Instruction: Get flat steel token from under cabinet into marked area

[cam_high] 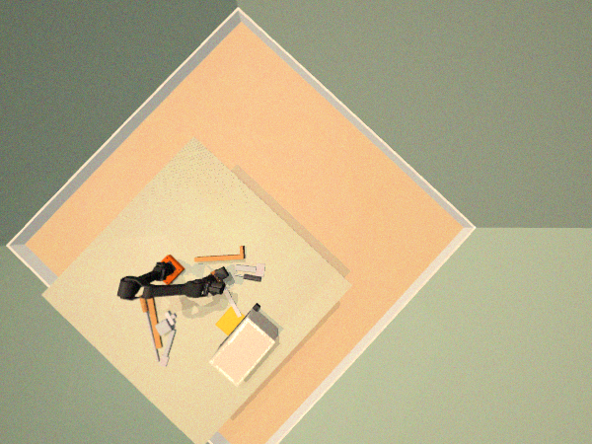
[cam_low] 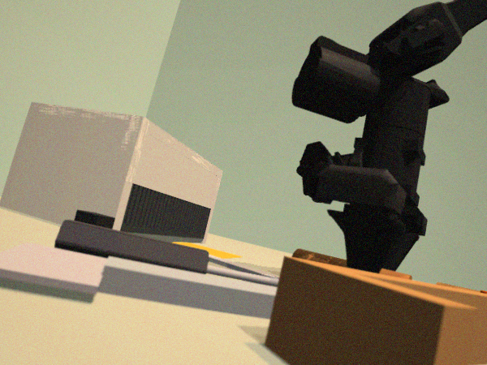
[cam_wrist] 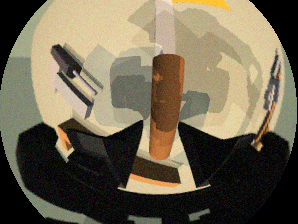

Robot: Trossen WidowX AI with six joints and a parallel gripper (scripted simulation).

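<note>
The dark screwdriver lies 110 mm ahead of my gripper tip and 130 mm to the left of it. Round my gripper tip: token 390 mm ahead, 100 mm to the right, 10 mm below; then orange stick 10 mm behind, 450 mm to the right.
</note>
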